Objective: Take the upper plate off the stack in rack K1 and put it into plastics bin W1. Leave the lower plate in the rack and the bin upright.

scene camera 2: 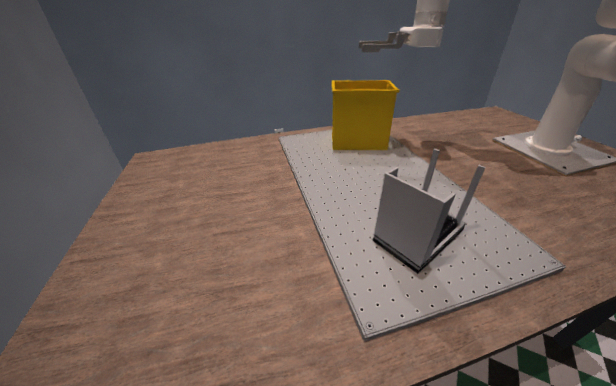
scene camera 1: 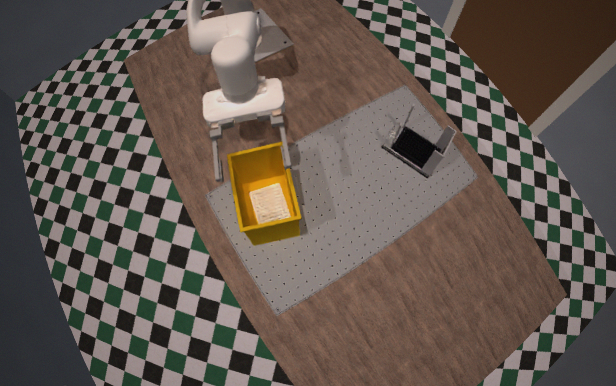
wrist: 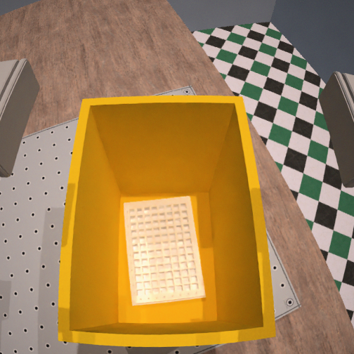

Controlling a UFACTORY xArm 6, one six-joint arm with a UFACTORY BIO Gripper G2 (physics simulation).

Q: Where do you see a pale plate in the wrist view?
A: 163, 260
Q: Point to a yellow plastics bin W1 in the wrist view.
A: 129, 148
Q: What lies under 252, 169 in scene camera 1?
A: A yellow plastics bin W1.
